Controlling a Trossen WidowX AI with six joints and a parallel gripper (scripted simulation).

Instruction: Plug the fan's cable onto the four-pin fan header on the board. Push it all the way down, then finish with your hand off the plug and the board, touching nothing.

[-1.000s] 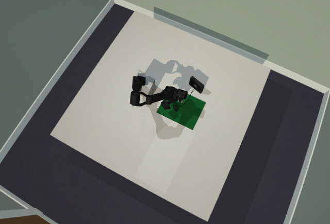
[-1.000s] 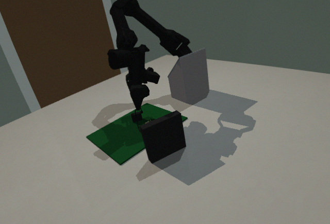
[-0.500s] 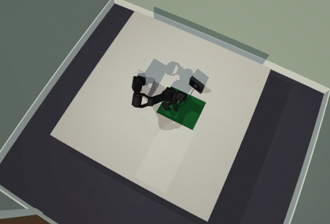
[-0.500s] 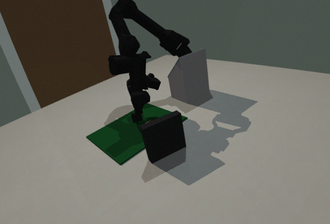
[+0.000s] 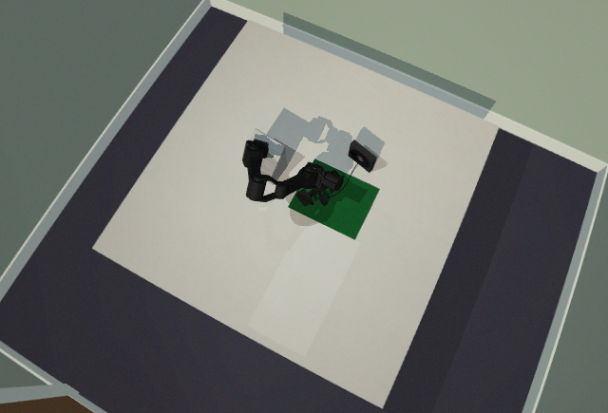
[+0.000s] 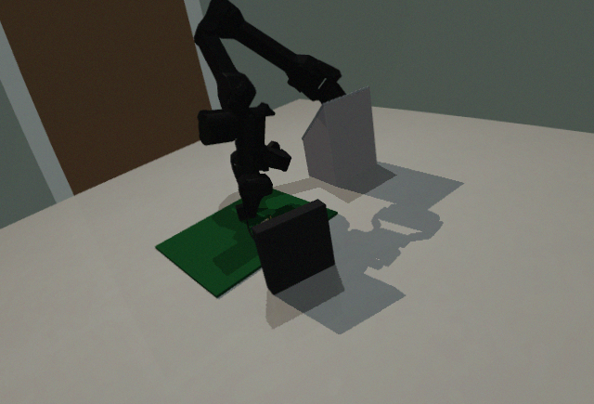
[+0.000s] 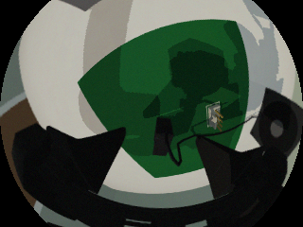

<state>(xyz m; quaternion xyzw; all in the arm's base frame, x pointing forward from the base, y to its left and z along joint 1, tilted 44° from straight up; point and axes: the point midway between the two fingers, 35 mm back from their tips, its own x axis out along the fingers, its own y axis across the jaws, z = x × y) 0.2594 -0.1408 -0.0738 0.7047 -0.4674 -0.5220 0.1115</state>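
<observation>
Now: gripper tip 10 mm short of the dark plug. The rest, counted from my gripper tip: green board: 40 mm below, 40 mm ahead, 30 mm to the left; pale fan header: 70 mm to the left, 20 mm below, 20 mm ahead; black square fan: 210 mm to the left, 80 mm ahead, 30 mm above.
</observation>
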